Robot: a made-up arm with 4 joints.
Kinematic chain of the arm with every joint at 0, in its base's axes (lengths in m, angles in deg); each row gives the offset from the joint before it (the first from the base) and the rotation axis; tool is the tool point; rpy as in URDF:
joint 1: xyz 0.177 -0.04 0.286 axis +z
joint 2: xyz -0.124 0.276 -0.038 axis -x
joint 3: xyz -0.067 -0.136 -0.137 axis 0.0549 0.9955 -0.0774
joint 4: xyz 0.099 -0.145 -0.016 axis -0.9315 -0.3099 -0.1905
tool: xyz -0.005 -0.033 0.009 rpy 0 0 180
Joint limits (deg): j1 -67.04..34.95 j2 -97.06..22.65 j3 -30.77..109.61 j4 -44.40..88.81
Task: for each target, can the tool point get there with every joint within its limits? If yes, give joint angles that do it. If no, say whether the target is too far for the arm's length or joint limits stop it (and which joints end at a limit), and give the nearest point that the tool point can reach.
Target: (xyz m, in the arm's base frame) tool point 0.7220 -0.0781 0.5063
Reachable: no: joint limits stop it (at a limit: joint 1, joint 2, joint 4) | nearest point 0.5469 0.2411 -0.0100 | short by 0.632 m
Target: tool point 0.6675 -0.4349 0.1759
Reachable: no: joint limits stop it (at a limit: joint 1, joint 2) | nearest point 0.1378 -0.1773 0.1900 | short by 0.589 m
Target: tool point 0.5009 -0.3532 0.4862
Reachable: no: joint limits stop it (at a limit: joint 1, joint 2) | nearest point 0.1355 -0.1361 0.2650 | short by 0.479 m
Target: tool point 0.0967 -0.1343 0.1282
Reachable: yes | joints 24.41 8.39 21.69 30.07
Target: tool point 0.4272 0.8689 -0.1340
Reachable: no: too far | nearest point 0.3352 0.5348 -0.0300 | short by 0.362 m
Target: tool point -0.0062 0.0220 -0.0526
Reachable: yes | joints 7.02 -21.31 74.54 72.31
